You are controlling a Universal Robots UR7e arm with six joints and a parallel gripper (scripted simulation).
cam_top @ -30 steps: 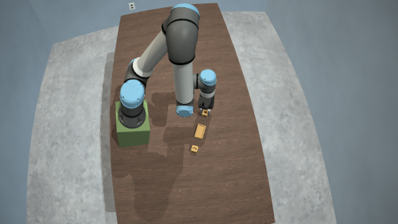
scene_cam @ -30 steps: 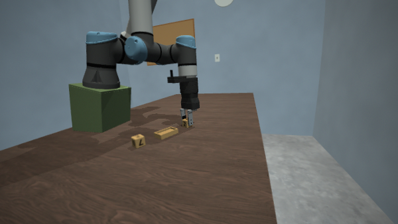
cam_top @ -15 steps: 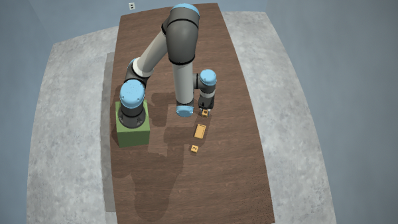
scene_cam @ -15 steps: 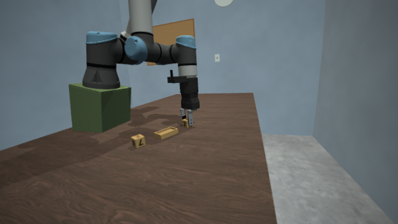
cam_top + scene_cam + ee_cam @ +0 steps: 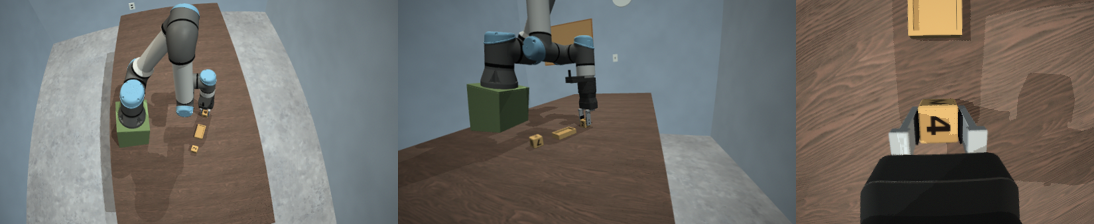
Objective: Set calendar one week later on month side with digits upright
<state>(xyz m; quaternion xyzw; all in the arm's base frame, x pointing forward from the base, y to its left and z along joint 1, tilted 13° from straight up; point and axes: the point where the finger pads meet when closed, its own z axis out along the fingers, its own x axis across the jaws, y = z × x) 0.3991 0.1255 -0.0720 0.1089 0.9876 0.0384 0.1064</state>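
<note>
Now: hand 20 mm past the wooden calendar tray, 110 mm to the left of it and 20 mm above it. Round my hand: wooden cube (10 mm below).
</note>
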